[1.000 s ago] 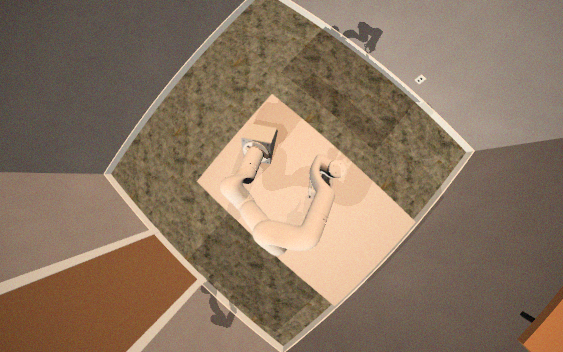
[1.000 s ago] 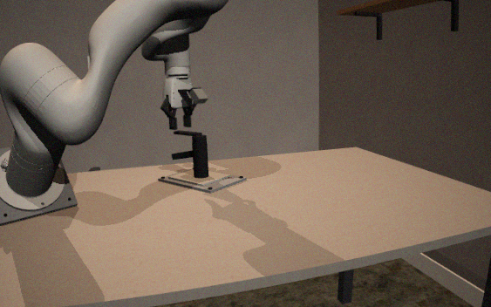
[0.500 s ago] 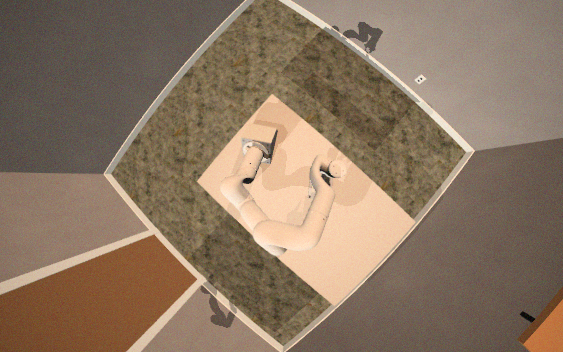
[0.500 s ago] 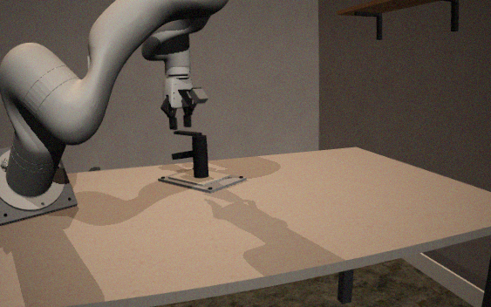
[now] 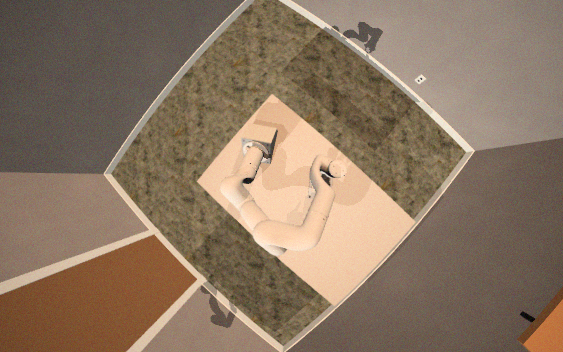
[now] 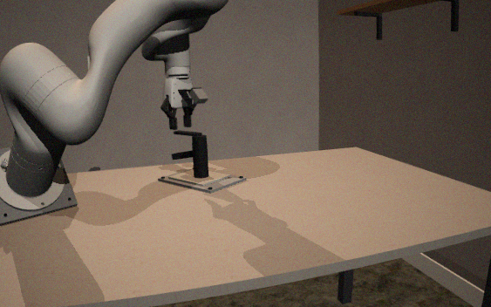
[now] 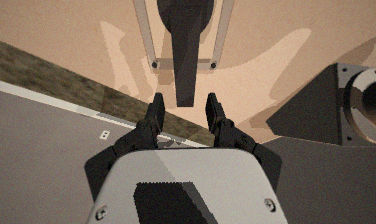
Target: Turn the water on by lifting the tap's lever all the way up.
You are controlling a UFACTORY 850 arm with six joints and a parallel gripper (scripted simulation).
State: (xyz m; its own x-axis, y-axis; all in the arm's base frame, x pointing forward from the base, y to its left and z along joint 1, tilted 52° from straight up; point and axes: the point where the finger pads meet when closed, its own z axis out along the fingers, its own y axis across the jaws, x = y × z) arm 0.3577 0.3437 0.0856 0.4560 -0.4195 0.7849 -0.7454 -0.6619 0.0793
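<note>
My hand is 30 mm short of the dark lever, 50 mm to the left of it and 40 mm above it. Round my hand: plate 40 mm ahead, 70 mm to the right, 180 mm below.
</note>
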